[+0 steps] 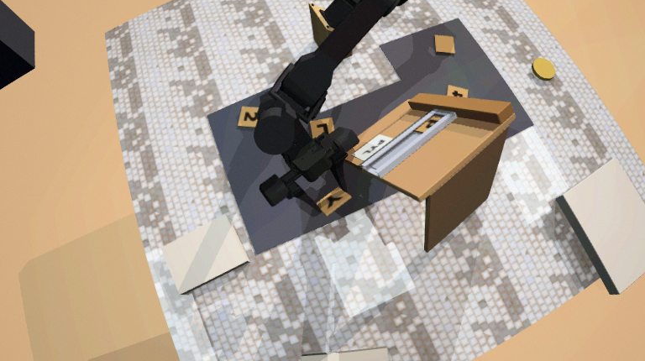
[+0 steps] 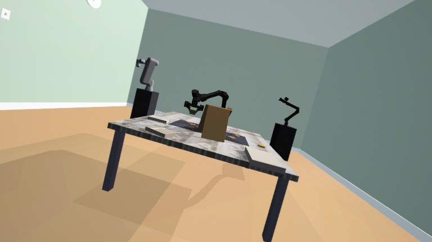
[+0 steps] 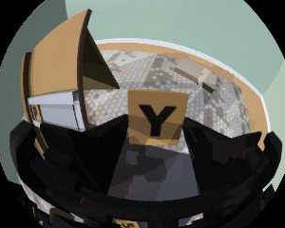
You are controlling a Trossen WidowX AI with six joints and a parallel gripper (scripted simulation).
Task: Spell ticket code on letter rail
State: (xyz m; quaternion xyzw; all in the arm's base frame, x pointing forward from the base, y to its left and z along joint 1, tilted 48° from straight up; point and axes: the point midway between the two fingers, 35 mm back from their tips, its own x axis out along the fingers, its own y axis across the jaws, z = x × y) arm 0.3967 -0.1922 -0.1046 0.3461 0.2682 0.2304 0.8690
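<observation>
My gripper tip is right at the Y tile. Round my gripper tip: white ticket (9 cm behind, 13 cm to the left, 8 cm below); L tile (21 cm behind, 7 cm to the left, 16 cm below); P tile (5 cm behind, 24 cm to the left, 1 cm below).
</observation>
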